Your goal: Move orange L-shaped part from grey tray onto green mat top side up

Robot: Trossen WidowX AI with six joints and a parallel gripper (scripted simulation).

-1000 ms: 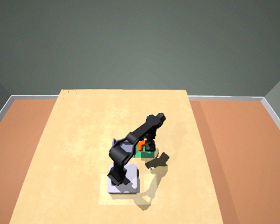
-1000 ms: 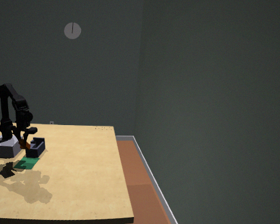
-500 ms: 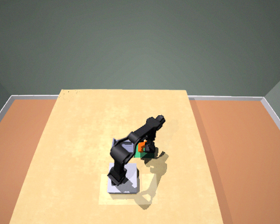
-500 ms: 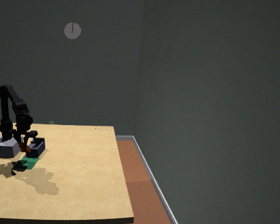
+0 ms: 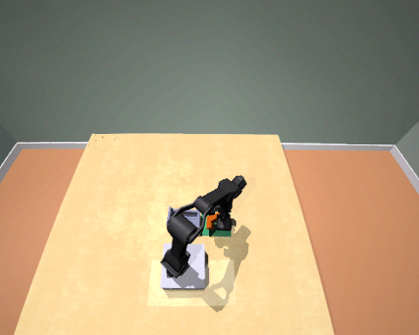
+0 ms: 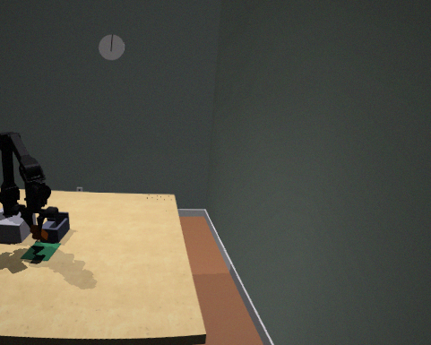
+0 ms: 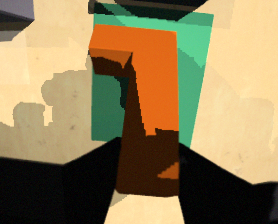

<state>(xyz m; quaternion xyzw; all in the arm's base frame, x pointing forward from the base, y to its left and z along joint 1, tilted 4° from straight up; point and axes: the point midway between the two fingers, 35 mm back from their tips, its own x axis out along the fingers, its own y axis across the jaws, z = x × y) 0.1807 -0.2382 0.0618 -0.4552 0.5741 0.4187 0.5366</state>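
Now: gripper tip 12 cm above the green mat and 2 cm to the right of it. From my gripper tip the other things lie so: orange L-shaped part: 3 cm to the left, 3 cm below, 1 cm behind.
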